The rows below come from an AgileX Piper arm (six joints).
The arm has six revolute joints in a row. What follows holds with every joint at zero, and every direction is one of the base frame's.
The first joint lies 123 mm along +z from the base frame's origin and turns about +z.
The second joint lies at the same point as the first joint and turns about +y.
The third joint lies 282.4 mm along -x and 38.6 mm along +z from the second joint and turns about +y.
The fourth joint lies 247.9 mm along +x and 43.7 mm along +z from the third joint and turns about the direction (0.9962, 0, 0.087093).
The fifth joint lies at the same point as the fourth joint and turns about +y.
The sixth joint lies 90.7 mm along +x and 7.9 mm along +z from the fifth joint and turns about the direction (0.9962, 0, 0.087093).
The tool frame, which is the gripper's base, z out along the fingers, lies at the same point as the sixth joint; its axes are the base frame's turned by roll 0, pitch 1.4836 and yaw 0 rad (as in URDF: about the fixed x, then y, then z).
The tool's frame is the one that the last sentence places.
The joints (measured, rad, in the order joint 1, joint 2, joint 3, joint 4, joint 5, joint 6), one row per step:
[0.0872 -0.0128 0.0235 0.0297 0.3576 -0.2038]
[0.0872 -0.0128 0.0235 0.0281 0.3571 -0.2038]
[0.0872 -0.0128 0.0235 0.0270 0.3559 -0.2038]
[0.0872 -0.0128 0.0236 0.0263 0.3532 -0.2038]
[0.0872 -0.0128 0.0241 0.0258 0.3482 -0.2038]
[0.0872 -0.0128 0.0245 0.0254 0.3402 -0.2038]
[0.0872 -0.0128 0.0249 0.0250 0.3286 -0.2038]
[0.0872 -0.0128 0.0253 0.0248 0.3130 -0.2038]
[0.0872 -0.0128 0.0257 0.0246 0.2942 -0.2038]
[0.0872 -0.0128 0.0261 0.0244 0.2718 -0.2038]
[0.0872 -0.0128 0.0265 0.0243 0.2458 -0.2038]
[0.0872 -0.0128 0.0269 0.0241 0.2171 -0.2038]
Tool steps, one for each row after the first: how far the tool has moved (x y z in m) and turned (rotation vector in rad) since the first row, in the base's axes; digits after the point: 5 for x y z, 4 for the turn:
[0.00002 -0.00005 0.00004 -0.0015 -0.0006 -0.0001]
[0.00005 -0.00009 0.00015 -0.0025 -0.0019 -0.0003]
[0.00012 -0.00011 0.00035 -0.0030 -0.0046 -0.0004]
[0.00026 -0.00012 0.00062 -0.0031 -0.0091 -0.0006]
[0.00046 -0.00014 0.00119 -0.0028 -0.0167 -0.0008]
[0.00074 -0.00015 0.00207 -0.0022 -0.0279 -0.0011]
[0.00109 -0.00016 0.00331 -0.0010 -0.0430 -0.0016]
[0.00149 -0.00017 0.00484 0.0004 -0.0614 -0.0021]
[0.00193 -0.00018 0.00670 0.0022 -0.0833 -0.0027]
[0.00238 -0.00020 0.00889 0.0043 -0.1088 -0.0034]
[0.00280 -0.00023 0.01134 0.0067 -0.1370 -0.0042]

